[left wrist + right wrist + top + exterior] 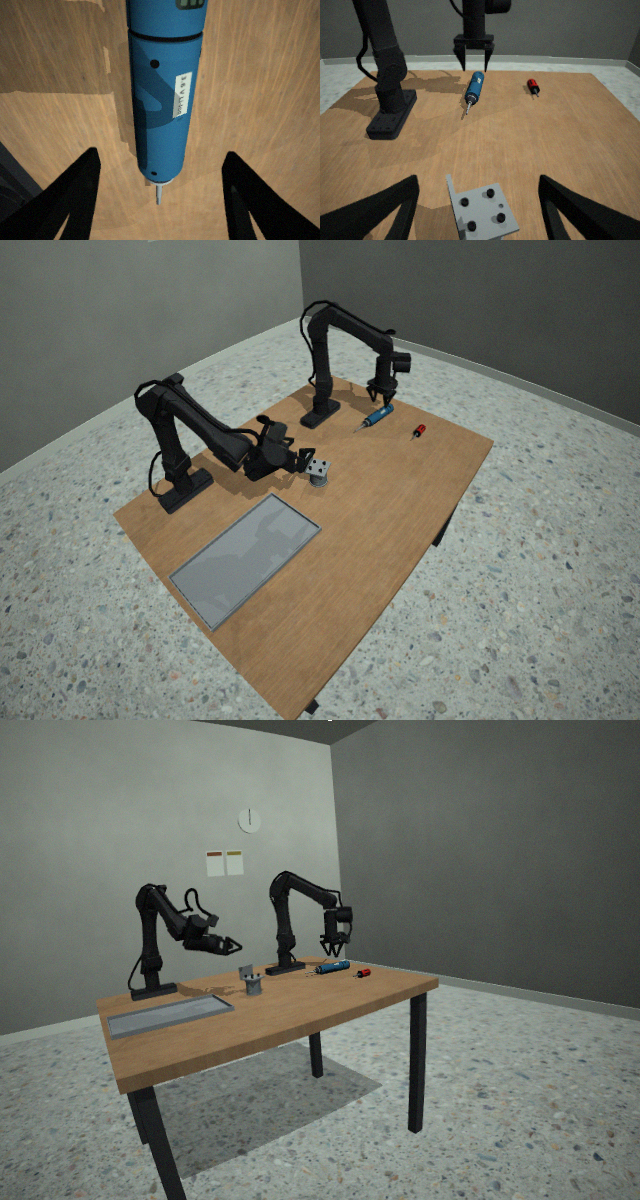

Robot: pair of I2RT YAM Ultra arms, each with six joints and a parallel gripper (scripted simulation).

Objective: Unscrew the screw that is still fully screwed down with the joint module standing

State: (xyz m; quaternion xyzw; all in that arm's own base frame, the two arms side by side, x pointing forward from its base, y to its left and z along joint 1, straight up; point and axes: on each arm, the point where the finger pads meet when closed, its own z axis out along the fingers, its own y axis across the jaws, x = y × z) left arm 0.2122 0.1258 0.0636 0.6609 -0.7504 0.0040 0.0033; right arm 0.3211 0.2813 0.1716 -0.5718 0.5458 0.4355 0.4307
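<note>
Now: the grey L-shaped bracket 120 mm below my right hand, 60 mm to the left of it and 10 mm behind it. Round my right hand: joint module 160 mm below, 60 mm to the left, 10 mm behind; flat grey tray 290 mm to the right, 190 mm below, 70 mm ahead; screw 130 mm below, 60 mm to the left, 30 mm behind.
</note>
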